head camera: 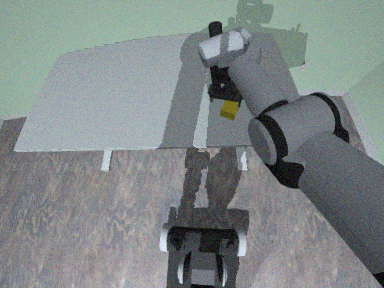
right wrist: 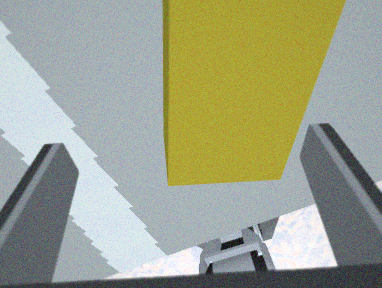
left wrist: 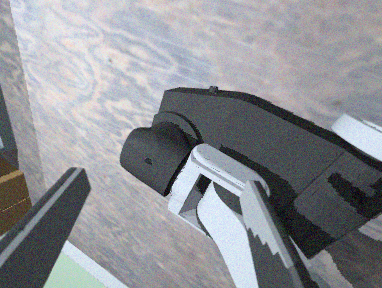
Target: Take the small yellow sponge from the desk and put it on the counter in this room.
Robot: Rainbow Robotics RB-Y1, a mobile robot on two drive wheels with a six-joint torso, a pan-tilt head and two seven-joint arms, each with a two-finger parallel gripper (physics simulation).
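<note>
The small yellow sponge lies on the light grey desk. My right gripper is open above the desk at the sponge's near end. In the right wrist view, the sponge's end reaches in between the two spread fingers, with a gap on each side, and its far end runs out of the picture. My left gripper is open and empty beside the robot's base, over the wood-patterned floor. I cannot make out the counter in these views.
The robot's base stands on the patterned floor, below the desk's front edge in the head view. Desk legs show at that edge. A green wall is behind the desk. A brown wooden piece shows at the left wrist view's left edge.
</note>
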